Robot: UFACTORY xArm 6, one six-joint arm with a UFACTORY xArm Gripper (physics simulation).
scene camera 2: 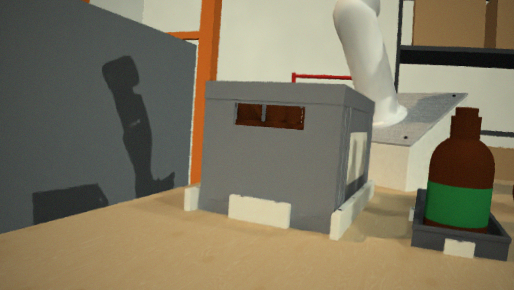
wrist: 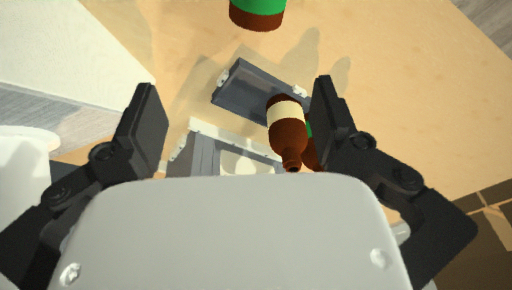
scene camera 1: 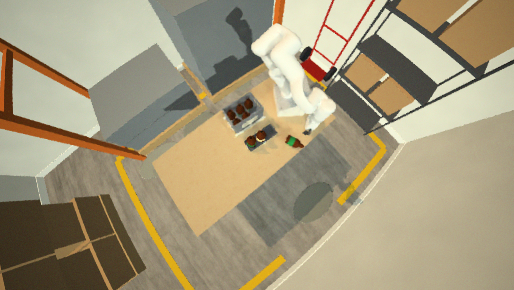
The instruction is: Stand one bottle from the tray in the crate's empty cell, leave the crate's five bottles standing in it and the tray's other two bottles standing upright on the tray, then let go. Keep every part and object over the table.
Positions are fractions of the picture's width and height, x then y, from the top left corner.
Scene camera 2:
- green-labelled bottle: 0.89,0.66
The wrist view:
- my gripper: 0.46,0.34
